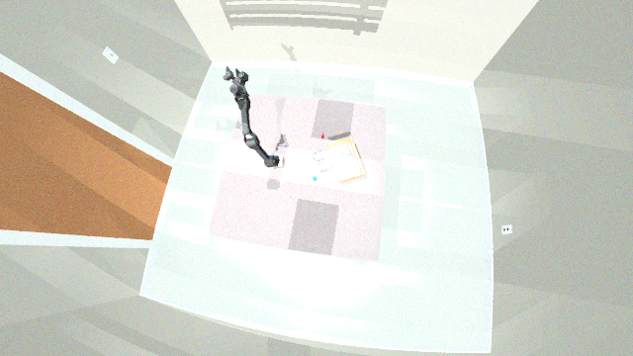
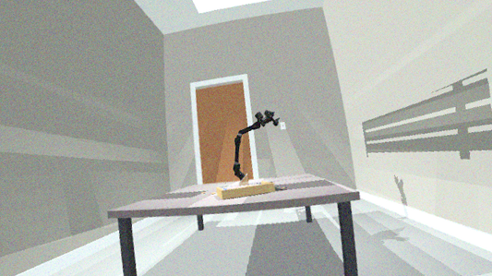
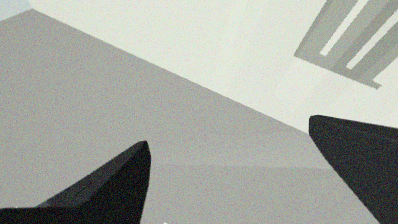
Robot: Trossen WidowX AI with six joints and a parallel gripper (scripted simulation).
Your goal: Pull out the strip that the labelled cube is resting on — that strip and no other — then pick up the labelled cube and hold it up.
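My gripper tip is 53 cm short of the small blue thing, 50 cm to the left of it and 63 cm above it. The rest, counted from my gripper tip: small red thing 57 cm ahead, 15 cm to the right, 63 cm below.
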